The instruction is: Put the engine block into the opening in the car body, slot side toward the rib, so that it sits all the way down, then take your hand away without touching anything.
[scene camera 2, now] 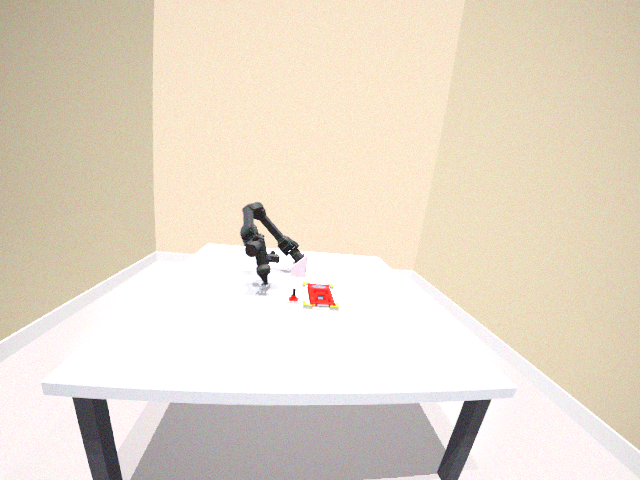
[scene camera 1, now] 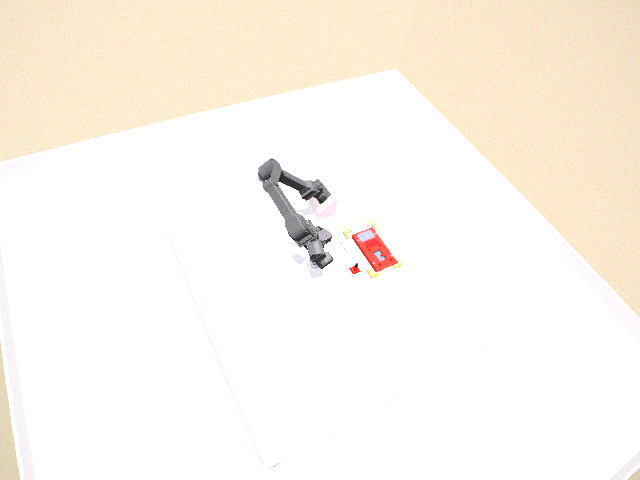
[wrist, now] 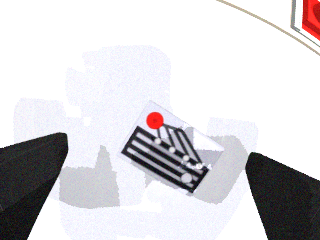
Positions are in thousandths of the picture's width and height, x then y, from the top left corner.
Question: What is the gripper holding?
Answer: Nothing.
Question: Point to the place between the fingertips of the gripper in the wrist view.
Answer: At 498, 640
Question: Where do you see an engine block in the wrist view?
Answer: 548, 640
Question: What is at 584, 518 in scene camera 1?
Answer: A red car body.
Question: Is the gripper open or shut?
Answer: Open.
